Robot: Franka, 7 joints.
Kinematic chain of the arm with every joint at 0, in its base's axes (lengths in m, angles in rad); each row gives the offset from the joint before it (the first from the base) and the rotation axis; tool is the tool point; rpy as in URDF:
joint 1: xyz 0 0 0.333 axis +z
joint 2: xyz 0 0 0 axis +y
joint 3: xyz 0 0 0.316 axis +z
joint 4: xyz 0.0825 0 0 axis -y
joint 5: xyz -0.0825 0 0.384 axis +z
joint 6: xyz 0 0 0 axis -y
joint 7: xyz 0.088 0 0 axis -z
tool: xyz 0 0 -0.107 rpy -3.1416 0 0
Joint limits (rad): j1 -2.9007..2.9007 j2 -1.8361..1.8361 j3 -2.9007..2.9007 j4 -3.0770..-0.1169 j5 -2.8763..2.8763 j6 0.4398..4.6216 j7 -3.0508..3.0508
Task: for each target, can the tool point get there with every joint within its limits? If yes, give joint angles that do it. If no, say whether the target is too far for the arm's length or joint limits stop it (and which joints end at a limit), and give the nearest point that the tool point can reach.
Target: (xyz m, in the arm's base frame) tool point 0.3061 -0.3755 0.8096
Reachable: yes | joints -0.1493 0.2630 -0.6271 -1.1790 1.3728 4.2169 -0.8970
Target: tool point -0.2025 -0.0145 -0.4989
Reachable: no: joint limits stop it (at a limit: joint 1, joint 2) | nearest point -0.2182 -0.0250 -0.3561 | short by 0.144 m
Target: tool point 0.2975 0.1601 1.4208
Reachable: no: too far | nearest point 0.2241 0.1206 1.1523 | short by 0.281 m
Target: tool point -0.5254 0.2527 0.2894
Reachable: yes | joints 0.8939 -1.5183 1.7403 -2.0848 1.7002 2.7948 0.4219
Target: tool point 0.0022 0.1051 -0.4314
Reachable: no: joint limits stop it (at a limit: joint 2) | nearest point 0.0028 0.1325 -0.3389 | short by 0.096 m
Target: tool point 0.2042 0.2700 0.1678
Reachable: yes | joints 2.1887 0.9199 -1.3480 -2.8164 -1.0250 3.8683 -1.3578
